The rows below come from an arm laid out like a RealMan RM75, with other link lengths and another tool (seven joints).
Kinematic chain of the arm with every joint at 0, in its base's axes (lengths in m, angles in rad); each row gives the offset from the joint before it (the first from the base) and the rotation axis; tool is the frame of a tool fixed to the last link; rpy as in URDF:
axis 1: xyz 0 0 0.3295 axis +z
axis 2: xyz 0 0 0 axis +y
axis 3: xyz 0 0 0.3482 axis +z
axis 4: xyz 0 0 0 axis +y
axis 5: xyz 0 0 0.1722 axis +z
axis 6: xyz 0 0 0 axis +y
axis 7: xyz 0 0 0.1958 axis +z
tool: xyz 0.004 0.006 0.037 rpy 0 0.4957 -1.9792
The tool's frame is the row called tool.
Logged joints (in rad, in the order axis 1, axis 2, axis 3, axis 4, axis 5, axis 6, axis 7), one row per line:
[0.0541, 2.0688, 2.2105, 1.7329, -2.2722, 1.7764, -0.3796]
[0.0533, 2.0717, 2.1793, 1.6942, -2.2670, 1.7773, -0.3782]
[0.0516, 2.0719, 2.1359, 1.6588, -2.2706, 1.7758, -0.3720]
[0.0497, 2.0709, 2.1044, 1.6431, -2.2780, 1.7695, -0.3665]
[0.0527, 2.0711, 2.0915, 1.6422, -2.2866, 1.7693, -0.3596]
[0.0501, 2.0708, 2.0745, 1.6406, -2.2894, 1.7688, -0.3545]
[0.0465, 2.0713, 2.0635, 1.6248, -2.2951, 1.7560, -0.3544]
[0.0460, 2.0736, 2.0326, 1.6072, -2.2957, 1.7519, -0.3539]
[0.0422, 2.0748, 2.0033, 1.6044, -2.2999, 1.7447, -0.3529]
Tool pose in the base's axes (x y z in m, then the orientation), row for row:
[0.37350, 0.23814, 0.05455, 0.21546, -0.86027, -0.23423, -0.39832]
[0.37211, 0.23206, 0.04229, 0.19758, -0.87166, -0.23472, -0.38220]
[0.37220, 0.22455, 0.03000, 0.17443, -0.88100, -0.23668, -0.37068]
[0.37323, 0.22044, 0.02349, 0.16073, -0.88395, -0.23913, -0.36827]
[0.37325, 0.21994, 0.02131, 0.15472, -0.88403, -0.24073, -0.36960]
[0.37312, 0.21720, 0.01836, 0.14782, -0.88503, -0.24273, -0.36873]
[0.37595, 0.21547, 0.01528, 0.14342, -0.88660, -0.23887, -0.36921]
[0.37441, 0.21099, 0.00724, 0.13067, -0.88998, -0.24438, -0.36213]
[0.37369, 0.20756, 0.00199, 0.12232, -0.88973, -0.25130, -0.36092]
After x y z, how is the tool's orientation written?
As a quaternion, w x y z.
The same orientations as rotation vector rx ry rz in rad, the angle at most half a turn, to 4 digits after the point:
[-2.3850, -0.6494, -1.1043]
[-2.4398, -0.6570, -1.0698]
[-2.4971, -0.6708, -1.0506]
[-2.5244, -0.6829, -1.0517]
[-2.5331, -0.6898, -1.0591]
[-2.5457, -0.6982, -1.0606]
[-2.5566, -0.6888, -1.0646]
[-2.5849, -0.7098, -1.0518]
[-2.5965, -0.7334, -1.0533]

